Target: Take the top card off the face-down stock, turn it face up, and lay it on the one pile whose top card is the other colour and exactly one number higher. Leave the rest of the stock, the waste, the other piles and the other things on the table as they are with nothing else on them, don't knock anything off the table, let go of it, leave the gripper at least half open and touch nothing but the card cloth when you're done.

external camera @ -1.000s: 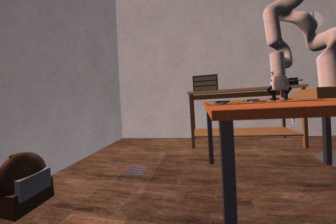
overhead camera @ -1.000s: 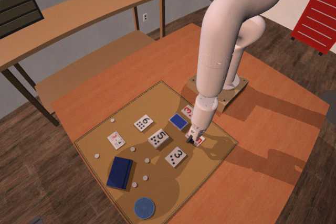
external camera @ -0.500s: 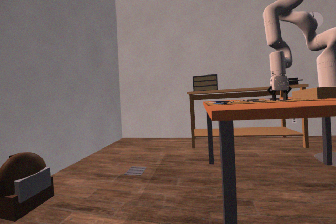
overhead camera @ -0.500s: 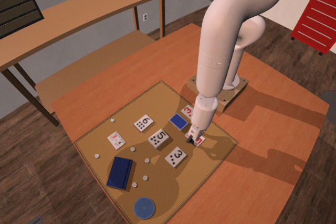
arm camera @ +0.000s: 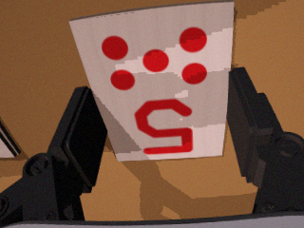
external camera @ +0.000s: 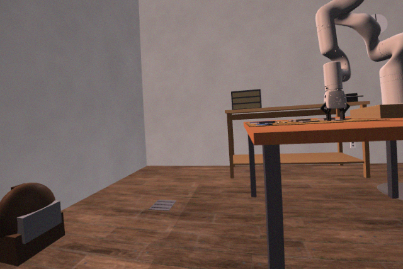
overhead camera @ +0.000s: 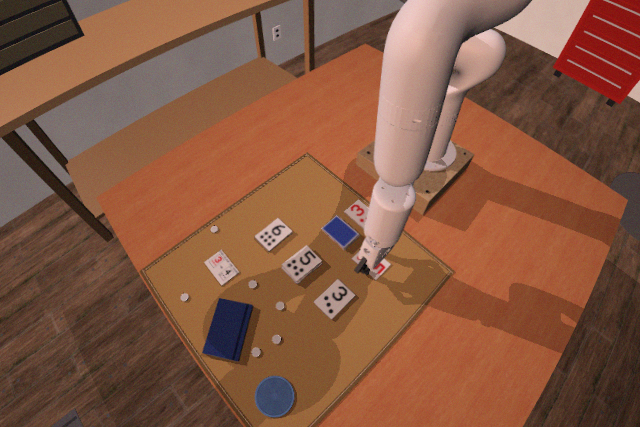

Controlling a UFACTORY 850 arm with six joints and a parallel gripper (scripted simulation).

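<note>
Right now my hand is 270 mm to the left of the black 6 card, 100 mm short of it and 10 mm above it. Also, from my hand: red 5 card 10 mm below; then red 3 card 110 mm to the right, 110 mm behind, 10 mm below; then black 3 card 140 mm ahead, 20 mm to the right, 10 mm below.
</note>
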